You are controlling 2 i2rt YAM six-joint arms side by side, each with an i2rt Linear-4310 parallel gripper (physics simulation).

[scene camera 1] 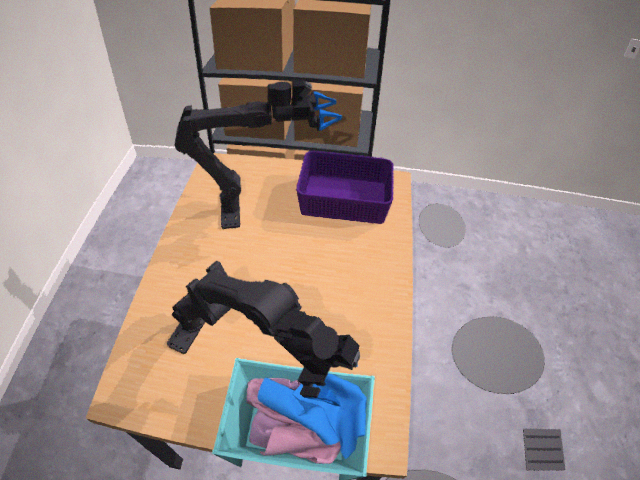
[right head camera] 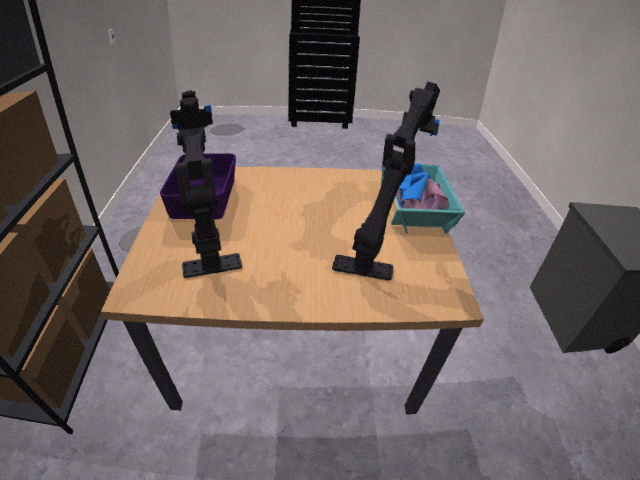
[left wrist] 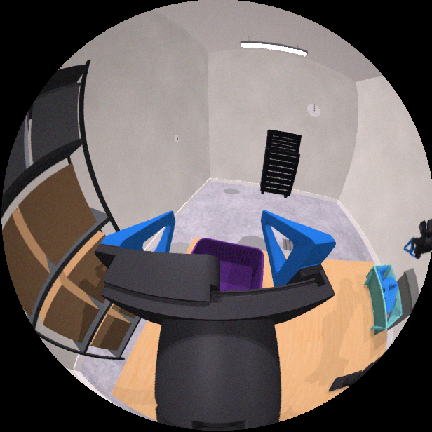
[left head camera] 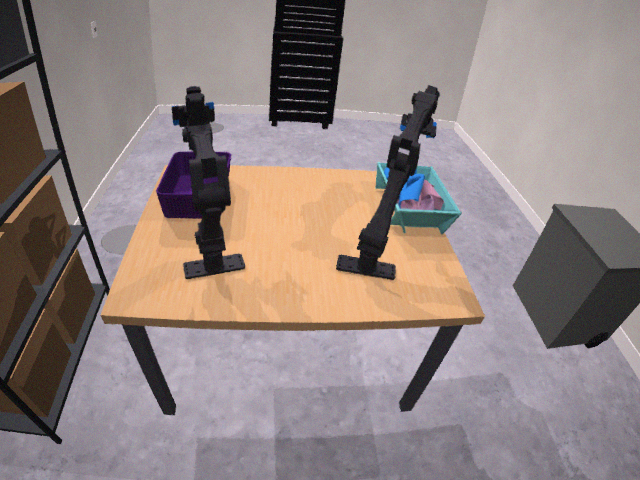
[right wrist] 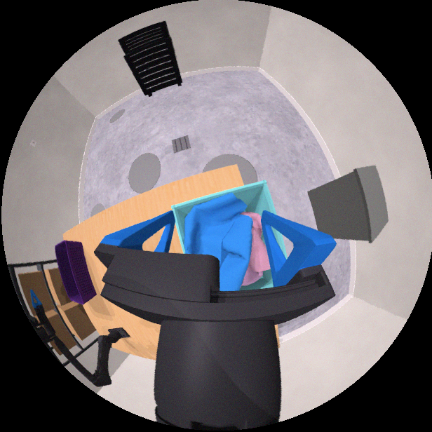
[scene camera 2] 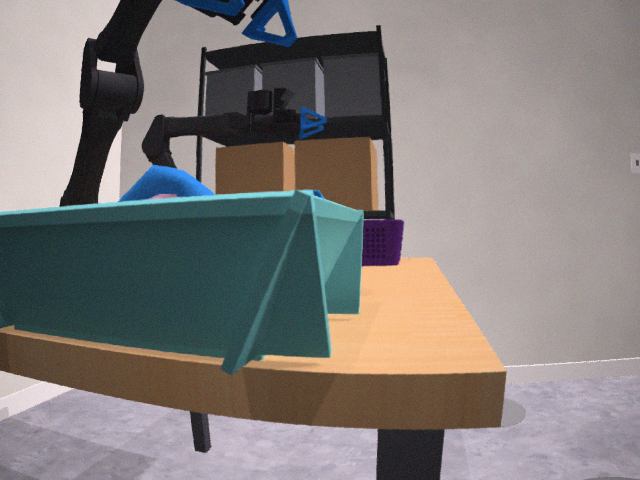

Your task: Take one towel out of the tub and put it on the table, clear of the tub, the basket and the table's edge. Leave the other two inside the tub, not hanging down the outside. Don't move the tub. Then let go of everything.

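Observation:
The teal tub (left head camera: 426,218) (right head camera: 426,219) (scene camera 2: 155,273) stands at the table's right edge in the head views. A blue towel (left head camera: 412,190) (scene camera 1: 294,405) (right wrist: 210,230) lies bunched on top inside it. Pink cloth (right head camera: 429,198) (scene camera 1: 302,444) (right wrist: 257,250) lies partly under the blue one; a mauve part (scene camera 1: 262,428) shows, but I cannot tell where the pink towels divide. My right gripper (left head camera: 419,129) (right wrist: 217,215) is open and empty, pointing down above the tub. My left gripper (scene camera 1: 338,109) (left wrist: 217,215) is open and empty, high above the purple basket (left head camera: 178,204) (scene camera 1: 343,206).
The wooden table (left head camera: 279,294) (scene camera 1: 289,248) carries both arm bases. The basket stands at the far left in the head views and looks empty. A shelf rack with boxes stands left of the table, a grey bin (left head camera: 563,273) to its right, and a black cabinet (left head camera: 305,77) behind.

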